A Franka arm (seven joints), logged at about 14 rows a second.
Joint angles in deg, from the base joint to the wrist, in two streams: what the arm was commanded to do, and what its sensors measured. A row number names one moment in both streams.
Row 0, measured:
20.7, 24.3, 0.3, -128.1, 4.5, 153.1, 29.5
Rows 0 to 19, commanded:
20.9, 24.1, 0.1, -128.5, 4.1, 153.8, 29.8
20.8, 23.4, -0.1, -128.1, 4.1, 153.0, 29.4
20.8, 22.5, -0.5, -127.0, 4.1, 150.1, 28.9
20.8, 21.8, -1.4, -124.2, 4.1, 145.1, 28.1
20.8, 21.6, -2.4, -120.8, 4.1, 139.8, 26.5
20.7, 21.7, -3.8, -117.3, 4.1, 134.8, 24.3
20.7, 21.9, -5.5, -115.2, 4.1, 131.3, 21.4
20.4, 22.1, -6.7, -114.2, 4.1, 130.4, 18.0
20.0, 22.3, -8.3, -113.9, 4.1, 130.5, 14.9
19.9, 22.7, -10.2, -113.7, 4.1, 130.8, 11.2
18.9, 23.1, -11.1, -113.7, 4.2, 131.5, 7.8
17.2, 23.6, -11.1, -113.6, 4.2, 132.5, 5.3
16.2, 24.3, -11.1, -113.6, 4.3, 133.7, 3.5
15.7, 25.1, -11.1, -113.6, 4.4, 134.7, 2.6
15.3, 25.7, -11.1, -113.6, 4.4, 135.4, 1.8
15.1, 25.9, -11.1, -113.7, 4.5, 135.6, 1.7
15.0, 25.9, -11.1, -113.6, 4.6, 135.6, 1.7
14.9, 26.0, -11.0, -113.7, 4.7, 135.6, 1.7
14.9, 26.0, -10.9, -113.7, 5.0, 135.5, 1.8
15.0, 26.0, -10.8, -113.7, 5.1, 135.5, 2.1
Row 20, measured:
15.2, 25.9, -11.3, -114.3, 4.4, 135.6, 2.6
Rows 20 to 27, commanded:
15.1, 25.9, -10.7, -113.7, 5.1, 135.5, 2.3
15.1, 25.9, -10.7, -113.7, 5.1, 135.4, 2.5
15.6, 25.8, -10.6, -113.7, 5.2, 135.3, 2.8
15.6, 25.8, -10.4, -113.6, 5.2, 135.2, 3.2
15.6, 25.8, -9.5, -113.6, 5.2, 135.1, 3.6
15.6, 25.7, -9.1, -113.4, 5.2, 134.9, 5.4
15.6, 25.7, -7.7, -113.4, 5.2, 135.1, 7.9
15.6, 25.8, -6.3, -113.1, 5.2, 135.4, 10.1
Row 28, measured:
15.5, 25.9, -8.5, -113.9, 4.5, 135.6, 6.5
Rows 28 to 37, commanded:
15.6, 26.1, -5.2, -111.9, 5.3, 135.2, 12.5
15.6, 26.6, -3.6, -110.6, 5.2, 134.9, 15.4
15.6, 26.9, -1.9, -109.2, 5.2, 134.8, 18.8
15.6, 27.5, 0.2, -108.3, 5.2, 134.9, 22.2
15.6, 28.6, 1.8, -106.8, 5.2, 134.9, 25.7
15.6, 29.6, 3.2, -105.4, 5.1, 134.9, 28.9
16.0, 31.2, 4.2, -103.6, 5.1, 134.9, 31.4
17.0, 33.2, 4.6, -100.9, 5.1, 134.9, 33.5
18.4, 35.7, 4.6, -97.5, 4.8, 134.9, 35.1
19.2, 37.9, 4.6, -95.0, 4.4, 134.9, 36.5
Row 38, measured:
17.9, 31.9, 4.5, -102.5, 4.5, 135.7, 33.7
